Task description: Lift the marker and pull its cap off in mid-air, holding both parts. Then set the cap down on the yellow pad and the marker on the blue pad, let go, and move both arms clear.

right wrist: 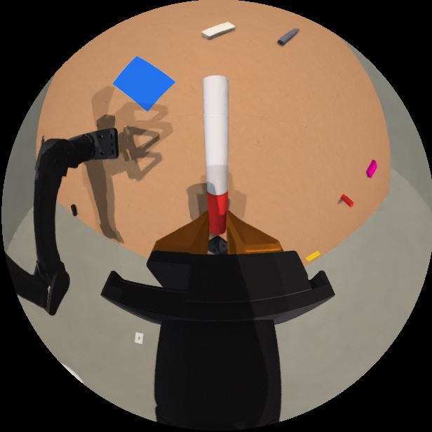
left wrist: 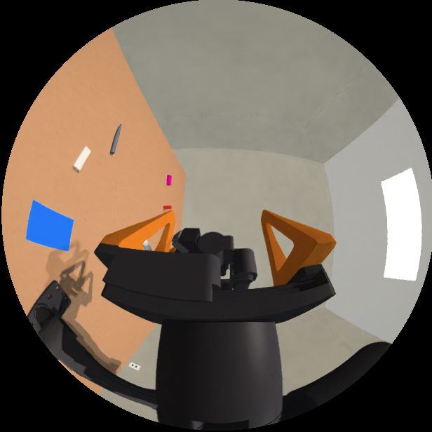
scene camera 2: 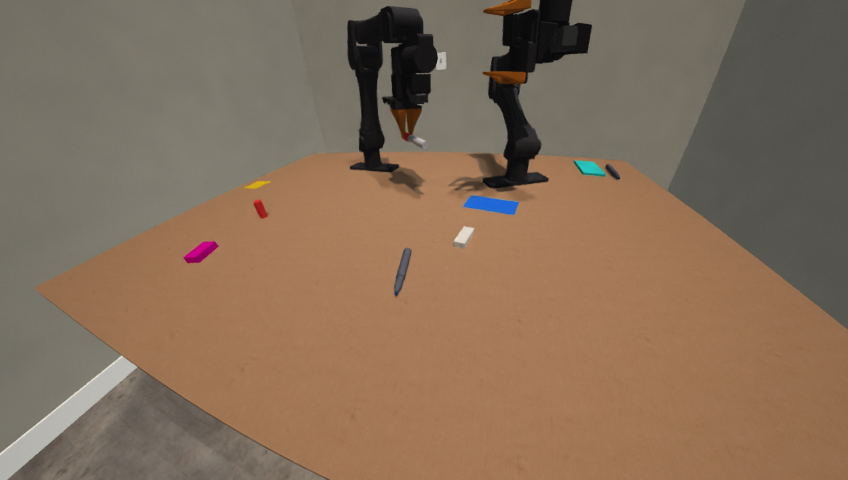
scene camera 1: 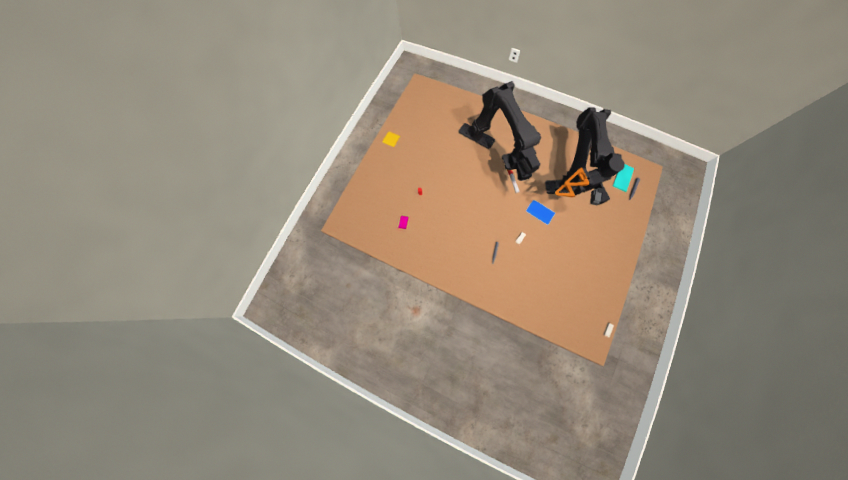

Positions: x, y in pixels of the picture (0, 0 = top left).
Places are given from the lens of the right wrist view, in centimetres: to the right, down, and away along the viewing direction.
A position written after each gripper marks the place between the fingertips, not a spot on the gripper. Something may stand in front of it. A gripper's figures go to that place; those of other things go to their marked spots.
right gripper (right wrist: 217, 215): 0, 0, 13
blue pad (right wrist: 141, 81): -14, -25, 12
